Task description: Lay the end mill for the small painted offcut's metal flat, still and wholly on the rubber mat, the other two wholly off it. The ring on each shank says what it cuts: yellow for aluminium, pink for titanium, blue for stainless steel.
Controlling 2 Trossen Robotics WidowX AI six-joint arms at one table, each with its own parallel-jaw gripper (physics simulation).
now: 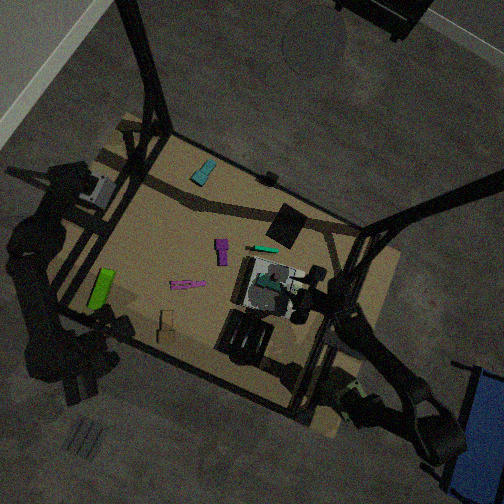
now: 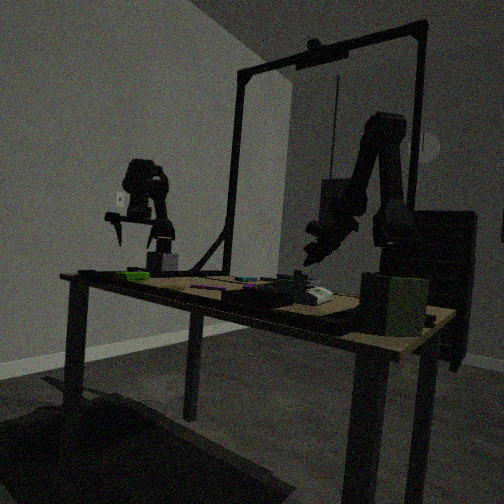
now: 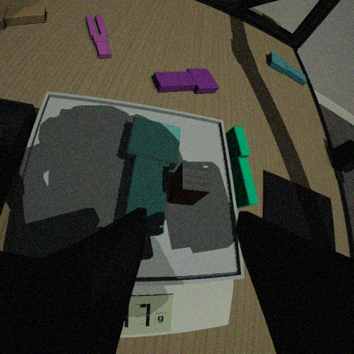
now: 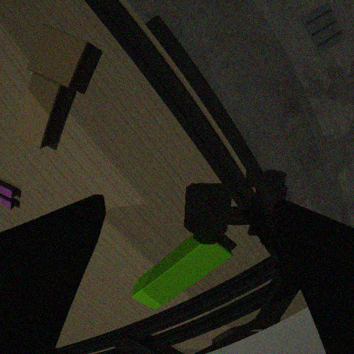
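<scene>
A small dark cube (image 1: 274,276) (image 2: 298,273) (image 3: 188,192) with a reddish side is over the plate of a white scale (image 1: 251,301) (image 2: 320,295) (image 3: 207,142), close beside a teal block (image 1: 269,282) (image 3: 145,185). Exact contact is unclear. The display shows a 7 and "g", partly hidden. My left gripper (image 3: 192,218) is half open and empty above the scale. My right gripper (image 2: 134,246) (image 4: 190,207) is wide open and empty, high at the left. The black mat (image 1: 286,226) (image 3: 317,217) lies behind the scale. Thin silvery end mills (image 1: 245,336) lie in a dark rack; their rings are unreadable.
A green piece (image 1: 266,249) (image 3: 242,167) lies between scale and mat. Purple (image 1: 222,251) (image 3: 175,81), pink (image 1: 187,284) (image 3: 103,45) and tan (image 1: 166,336) pieces lie left of the scale. A bright green box (image 1: 101,289) (image 4: 185,272) is at the far left.
</scene>
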